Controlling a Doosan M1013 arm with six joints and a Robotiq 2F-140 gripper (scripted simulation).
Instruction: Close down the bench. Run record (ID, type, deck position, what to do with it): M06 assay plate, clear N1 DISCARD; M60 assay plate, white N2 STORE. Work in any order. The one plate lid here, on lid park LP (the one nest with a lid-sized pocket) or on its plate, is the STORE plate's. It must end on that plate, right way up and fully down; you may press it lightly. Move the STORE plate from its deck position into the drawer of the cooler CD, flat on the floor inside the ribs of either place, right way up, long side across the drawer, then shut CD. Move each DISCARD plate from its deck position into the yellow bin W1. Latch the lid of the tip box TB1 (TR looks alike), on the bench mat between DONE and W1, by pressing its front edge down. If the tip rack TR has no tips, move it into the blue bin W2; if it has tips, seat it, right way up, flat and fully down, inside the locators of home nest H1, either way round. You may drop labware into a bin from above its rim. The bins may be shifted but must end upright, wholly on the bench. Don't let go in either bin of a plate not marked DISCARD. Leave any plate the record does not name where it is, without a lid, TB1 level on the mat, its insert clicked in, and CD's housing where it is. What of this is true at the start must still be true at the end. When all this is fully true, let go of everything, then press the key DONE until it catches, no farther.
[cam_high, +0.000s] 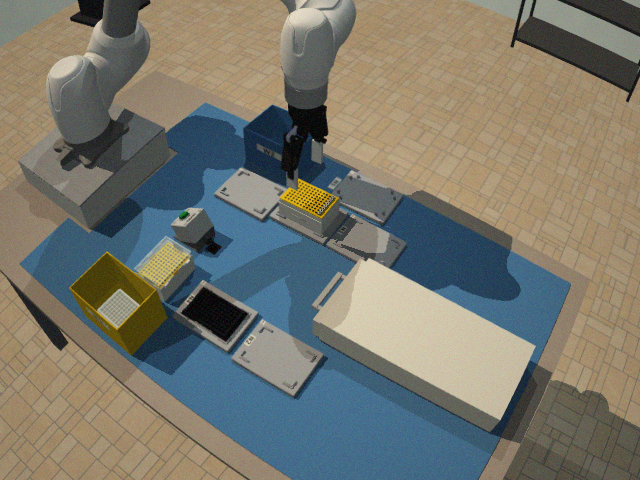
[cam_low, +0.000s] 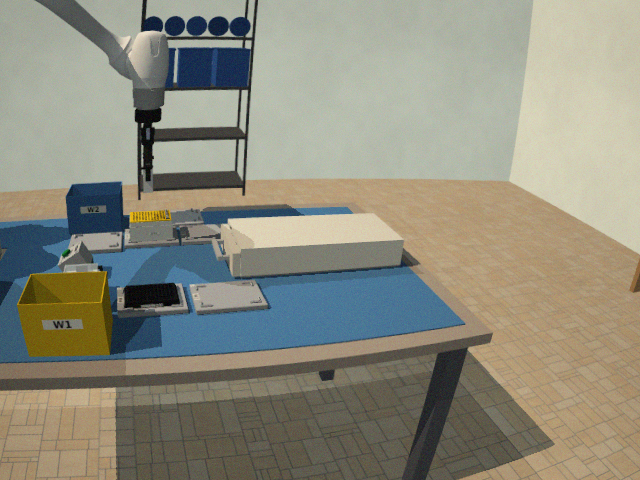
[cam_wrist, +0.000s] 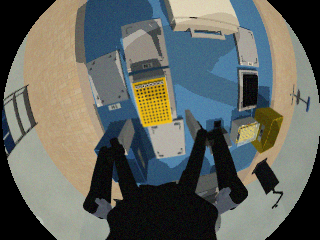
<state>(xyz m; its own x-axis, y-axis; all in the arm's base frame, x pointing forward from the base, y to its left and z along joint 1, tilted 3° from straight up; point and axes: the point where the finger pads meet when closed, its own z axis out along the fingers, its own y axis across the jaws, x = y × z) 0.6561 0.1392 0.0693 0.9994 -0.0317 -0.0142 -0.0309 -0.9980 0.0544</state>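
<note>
My hand is 1 cm to the right of the tip rack TR and 13 cm above it. From my hand the other things lie so: done key box (22 cm behind, 20 cm to the right, 13 cm below); blue bin W2 (17 cm behind, 16 cm to the left, 15 cm below); black plate (2 cm behind, 36 cm to the right, 17 cm below).
</note>
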